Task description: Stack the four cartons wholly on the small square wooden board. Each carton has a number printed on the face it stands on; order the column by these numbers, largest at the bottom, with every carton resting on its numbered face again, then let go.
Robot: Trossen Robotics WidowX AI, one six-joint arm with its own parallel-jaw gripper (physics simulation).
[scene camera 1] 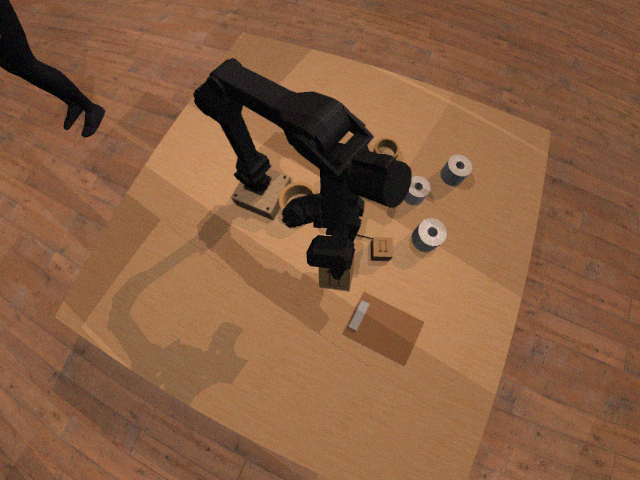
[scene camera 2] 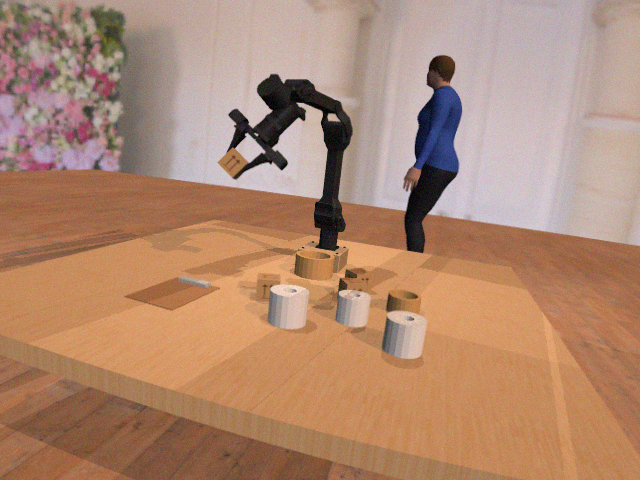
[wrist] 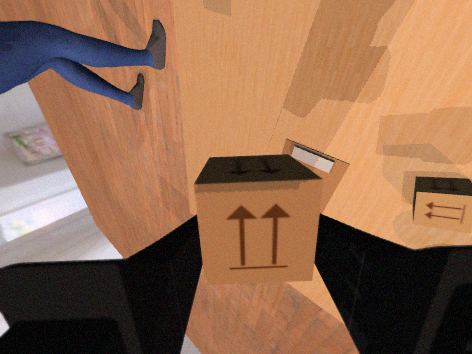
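Seen in the pictures: gripper, fingertip midpoint: (scene camera 2: 234, 163) (wrist: 253, 216); arm's base, origin of the base link: (scene camera 1: 257, 183) (scene camera 2: 327, 247).
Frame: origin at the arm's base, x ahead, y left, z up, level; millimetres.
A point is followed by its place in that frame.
My gripper (scene camera 1: 336, 272) @[x 333, y -183, z 246 mm] (scene camera 2: 233, 162) @[x 333, y -183, z 246 mm] (wrist: 253, 216) @[x 333, y -183, z 246 mm] is shut on a carton (scene camera 1: 333, 281) @[x 333, y -210, z 256 mm] (scene camera 2: 232, 163) @[x 355, y -177, z 247 mm] (wrist: 257, 225) @[x 315, y -171, z 265 mm], held tilted high above the table. Two arrows show on its side in the wrist view. The flat brown board (scene camera 1: 392, 330) @[x 521, y -227, z -55 mm] (scene camera 2: 165, 295) @[x 532, y -232, z -55 mm] (wrist: 334, 187) @[x 465, y -166, z -55 mm] lies on the table, with a grey-white bar (scene camera 1: 358, 315) @[x 419, y -227, z -45 mm] (scene camera 2: 193, 282) @[x 433, y -221, z -47 mm] (wrist: 313, 158) @[x 417, y -221, z -45 mm] along one edge. One carton (scene camera 1: 382, 248) @[x 407, y -39, z -3 mm] (scene camera 2: 268, 285) @[x 432, y -24, z -16 mm] (wrist: 442, 210) @[x 405, y -35, z -3 mm] stands on the table, off the board. Two more cartons, one (scene camera 2: 353, 283) @[x 335, y 155, z -3 mm] in front of the other (scene camera 2: 364, 274) @[x 228, y 164, z -5 mm], stand close together in scene camera 2. The numbers are hidden.
Three white rolls (scene camera 1: 430, 235) @[x 525, y 66, z -36 mm] (scene camera 2: 288, 310) @[x 555, y 70, z -17 mm] (scene camera 2: 353, 310) @[x 473, y 186, z -20 mm] (scene camera 2: 404, 335) @[x 574, y 302, z -12 mm] stand around the cartons. One tan ring (scene camera 1: 297, 184) @[x 112, y 41, z 2 mm] (scene camera 2: 313, 267) @[x 190, y 13, z -21 mm] is beside the arm's base (scene camera 1: 253, 201) @[x 17, y -58, z 0 mm]; another (scene camera 1: 386, 140) @[x 297, y 309, z -21 mm] (scene camera 2: 403, 304) @[x 349, y 281, z -27 mm] is farther off. A person (scene camera 2: 439, 129) stands behind the table.
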